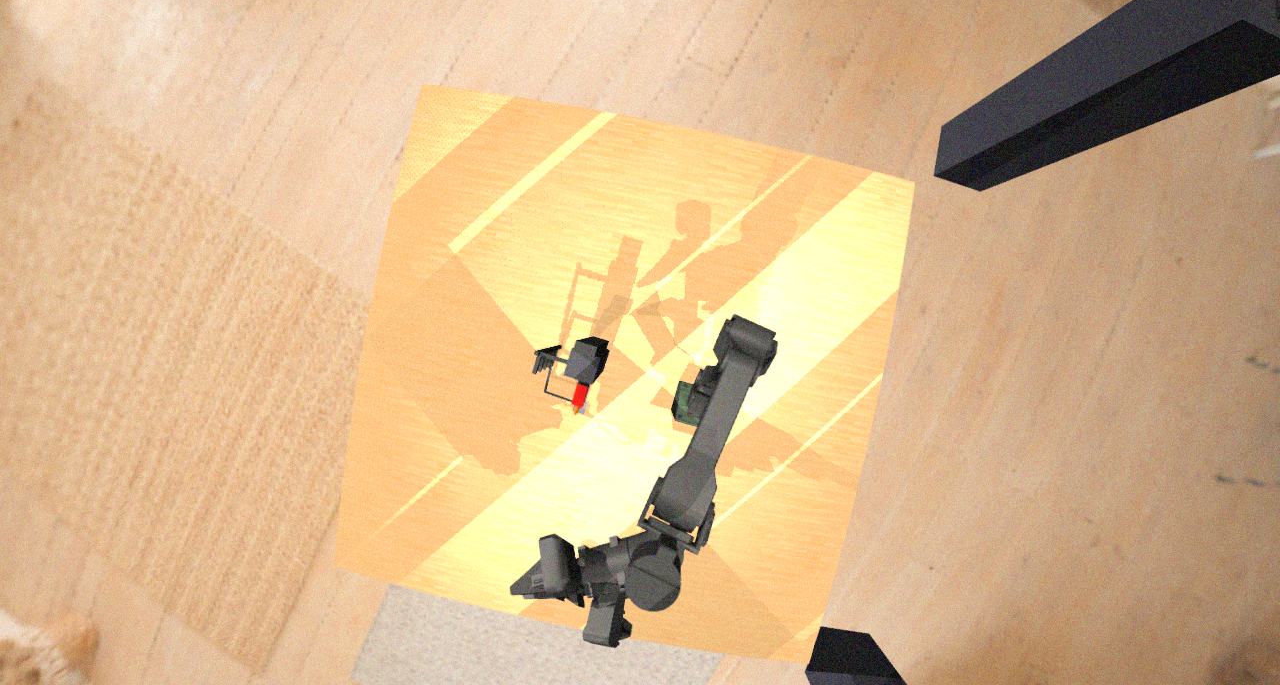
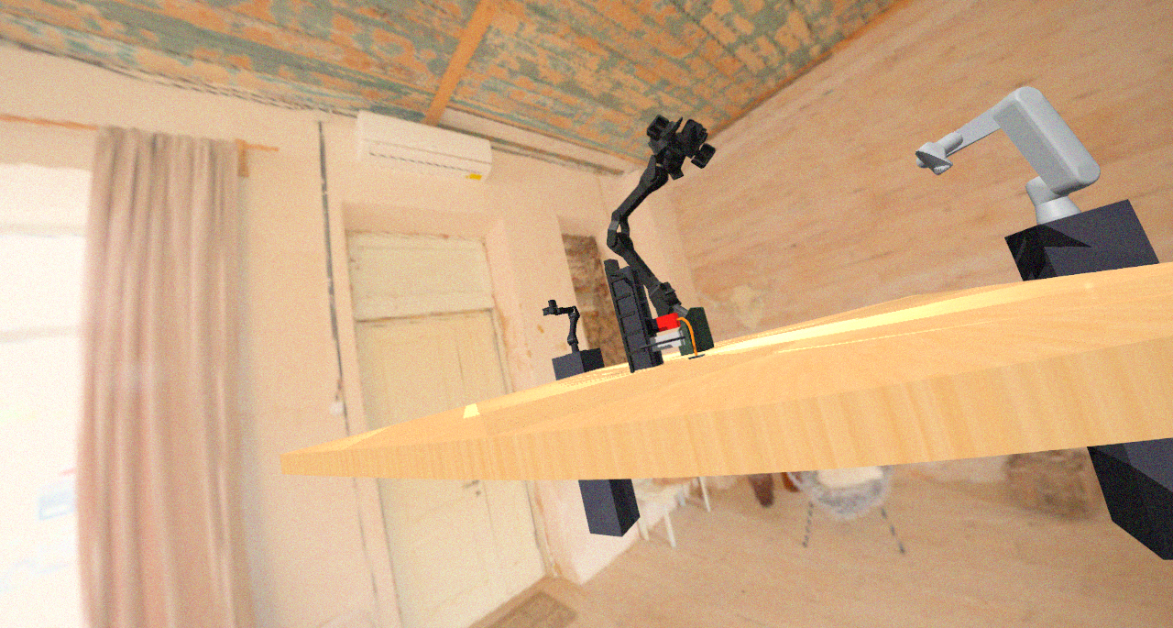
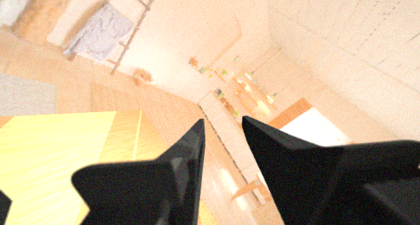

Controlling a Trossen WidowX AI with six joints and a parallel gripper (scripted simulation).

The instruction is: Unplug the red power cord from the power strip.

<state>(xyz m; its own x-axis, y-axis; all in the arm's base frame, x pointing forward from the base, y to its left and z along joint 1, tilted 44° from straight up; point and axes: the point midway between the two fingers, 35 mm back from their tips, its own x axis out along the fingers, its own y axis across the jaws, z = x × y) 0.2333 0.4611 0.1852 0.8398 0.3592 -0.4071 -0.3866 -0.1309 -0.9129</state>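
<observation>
Right now the red plug is 2 cm ahead of my gripper tip, 20 cm to the right of it and 45 cm below it.
</observation>
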